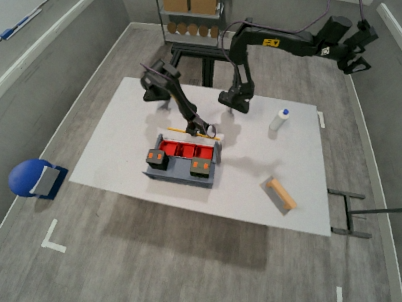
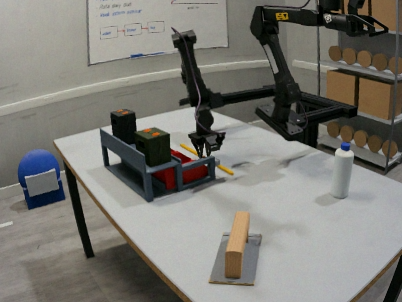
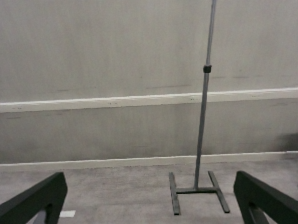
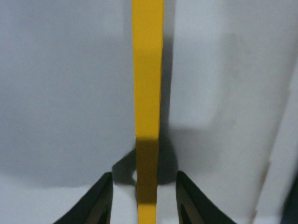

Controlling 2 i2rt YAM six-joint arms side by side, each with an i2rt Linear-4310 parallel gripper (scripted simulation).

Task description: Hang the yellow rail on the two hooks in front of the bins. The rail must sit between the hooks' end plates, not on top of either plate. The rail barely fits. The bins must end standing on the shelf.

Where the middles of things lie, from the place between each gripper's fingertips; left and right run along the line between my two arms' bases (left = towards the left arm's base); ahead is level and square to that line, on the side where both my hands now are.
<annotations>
The blue-grey shelf (image 2: 147,189) lies 21 cm ahead of my right hand, 2 cm to the right of it and 6 cm above it. Also, from my right hand: green box (image 2: 154,143) (28 cm ahead, 9 cm to the left, 14 cm above).
Now: the green box 60 cm to the right of my left hand (image 1: 367,59), 42 cm below it and 39 cm ahead of it. From my left hand the other things lie so: blue-grey shelf: 71 cm to the right, 50 cm below, 32 cm ahead.
</annotations>
